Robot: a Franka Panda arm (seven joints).
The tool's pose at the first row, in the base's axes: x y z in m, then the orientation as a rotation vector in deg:
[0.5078 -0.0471 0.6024 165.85 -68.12 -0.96]
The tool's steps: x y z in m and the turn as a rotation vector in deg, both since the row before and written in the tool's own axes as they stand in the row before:
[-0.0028 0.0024 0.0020 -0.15 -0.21 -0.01]
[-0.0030 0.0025 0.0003 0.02 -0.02 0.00]
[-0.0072 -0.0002 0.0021 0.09 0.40 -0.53]
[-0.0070 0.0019 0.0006 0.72 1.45 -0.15]
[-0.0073 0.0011 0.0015 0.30 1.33 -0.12]
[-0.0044 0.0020 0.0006 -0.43 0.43 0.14]
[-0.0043 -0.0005 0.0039 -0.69 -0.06 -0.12]
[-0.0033 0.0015 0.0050 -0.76 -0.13 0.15]
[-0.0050 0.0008 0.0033 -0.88 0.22 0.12]
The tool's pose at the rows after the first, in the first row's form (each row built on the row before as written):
[0.5041 -0.0469 0.6005 165.80 -68.08 -1.35]
[0.5002 -0.0466 0.6003 165.82 -68.09 -1.37]
[0.4952 -0.0414 0.5983 166.08 -67.29 -0.74]
[0.4888 -0.0379 0.5977 166.28 -67.10 1.78]
[0.4828 -0.0337 0.5960 166.12 -66.82 3.88]
[0.4783 -0.0321 0.5952 165.51 -66.83 4.24]
[0.4757 -0.0289 0.5911 165.00 -66.46 3.74]
[0.4724 -0.0279 0.5860 164.31 -66.47 3.11]
[0.4683 -0.0252 0.5825 163.40 -66.33 2.91]

